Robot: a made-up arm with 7 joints.
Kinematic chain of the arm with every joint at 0, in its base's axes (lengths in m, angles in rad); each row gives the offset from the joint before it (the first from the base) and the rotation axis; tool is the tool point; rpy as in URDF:
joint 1: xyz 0 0 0.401 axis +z
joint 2: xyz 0 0 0 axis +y
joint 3: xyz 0 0 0.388 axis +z
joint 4: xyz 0.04 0 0 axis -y
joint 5: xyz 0.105 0 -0.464 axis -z
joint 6: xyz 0 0 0 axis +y
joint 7: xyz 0.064 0 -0.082 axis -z
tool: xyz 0 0 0 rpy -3.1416 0 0
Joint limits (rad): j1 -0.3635..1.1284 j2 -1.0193..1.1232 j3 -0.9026..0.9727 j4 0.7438..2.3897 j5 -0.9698..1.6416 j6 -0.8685..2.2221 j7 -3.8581..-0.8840
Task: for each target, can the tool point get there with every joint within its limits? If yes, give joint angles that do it. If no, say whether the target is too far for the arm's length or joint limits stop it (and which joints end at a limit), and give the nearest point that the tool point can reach.
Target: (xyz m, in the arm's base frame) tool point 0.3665 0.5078 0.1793
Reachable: yes | joints 0.6857 0.7928 0.3214 1.1615 1.0952 0.3171 -1.5622
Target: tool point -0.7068 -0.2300 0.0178
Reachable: no: joint limits stop it (at a limit: joint 1, joint 2, joint 3, joint 4) | nearest point -0.2956 0.2665 0.2040 | short by 0.671 m
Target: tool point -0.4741 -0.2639 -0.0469
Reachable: no: joint limits stop it (at a limit: joint 1, joint 2, joint 3, joint 4) | nearest point -0.0056 -0.3737 0.1684 | short by 0.527 m
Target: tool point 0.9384 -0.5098 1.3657
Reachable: no: too far | nearest point 0.6197 -0.3367 1.0381 | short by 0.489 m
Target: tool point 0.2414 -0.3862 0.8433
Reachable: yes | joints 0.1101 -0.6395 -0.7604 0.9933 0.0905 -0.0556 -2.1589
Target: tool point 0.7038 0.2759 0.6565
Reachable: yes | joints 0.1286 0.4219 0.3069 1.6793 0.2067 0.8643 -2.7282
